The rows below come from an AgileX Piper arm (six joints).
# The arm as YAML. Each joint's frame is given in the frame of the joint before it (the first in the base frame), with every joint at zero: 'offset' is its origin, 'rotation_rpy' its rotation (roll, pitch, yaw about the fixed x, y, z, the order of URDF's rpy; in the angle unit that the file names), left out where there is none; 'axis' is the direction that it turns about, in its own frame. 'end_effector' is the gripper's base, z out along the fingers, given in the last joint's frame.
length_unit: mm
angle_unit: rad
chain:
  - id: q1
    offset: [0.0, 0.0, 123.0]
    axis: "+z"
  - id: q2
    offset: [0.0, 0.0, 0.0]
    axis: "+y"
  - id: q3
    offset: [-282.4, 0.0, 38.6]
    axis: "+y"
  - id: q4
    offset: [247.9, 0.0, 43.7]
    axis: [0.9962, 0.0, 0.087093]
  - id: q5
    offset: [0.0, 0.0, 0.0]
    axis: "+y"
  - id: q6
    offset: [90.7, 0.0, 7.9]
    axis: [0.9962, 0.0, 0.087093]
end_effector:
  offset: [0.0, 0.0, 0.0]
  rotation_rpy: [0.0, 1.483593, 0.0]
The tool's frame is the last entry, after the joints.
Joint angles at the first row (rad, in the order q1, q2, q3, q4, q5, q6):
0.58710, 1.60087, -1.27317, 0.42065, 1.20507, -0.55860
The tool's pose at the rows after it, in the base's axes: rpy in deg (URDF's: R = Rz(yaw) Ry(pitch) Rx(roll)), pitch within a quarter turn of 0, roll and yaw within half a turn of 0; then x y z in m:
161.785 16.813 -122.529 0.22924 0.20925 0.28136
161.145 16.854 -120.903 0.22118 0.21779 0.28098
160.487 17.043 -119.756 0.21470 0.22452 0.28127
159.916 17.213 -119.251 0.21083 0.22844 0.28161
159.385 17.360 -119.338 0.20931 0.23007 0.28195
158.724 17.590 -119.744 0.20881 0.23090 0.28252
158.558 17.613 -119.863 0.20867 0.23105 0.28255
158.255 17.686 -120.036 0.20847 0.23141 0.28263
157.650 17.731 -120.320 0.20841 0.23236 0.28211
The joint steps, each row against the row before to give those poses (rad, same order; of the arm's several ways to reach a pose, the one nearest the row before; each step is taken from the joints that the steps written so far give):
0.03749, 0.00006, 0.00615, 0.01252, -0.00002, 0.00006
0.03526, 0.00065, 0.00208, 0.01035, 0.00004, 0.00123
0.02728, 0.00030, 0.00013, 0.01164, -0.00002, 0.00114
0.01530, 0.00011, -0.00002, 0.01011, 0.00001, 0.00117
0.00494, 0.00001, 0.00002, 0.00926, -0.00002, 0.00157
0.00018, -0.00001, -0.00043, 0.01194, 0.00001, 0.00095
0.00000, 0.00000, 0.00029, 0.00274, 0.00000, 0.00059
0.00001, 0.00029, 0.00014, 0.00532, -0.00001, 0.00013
0.00000, 0.00296, 0.00003, 0.01021, 0.00000, -0.00091

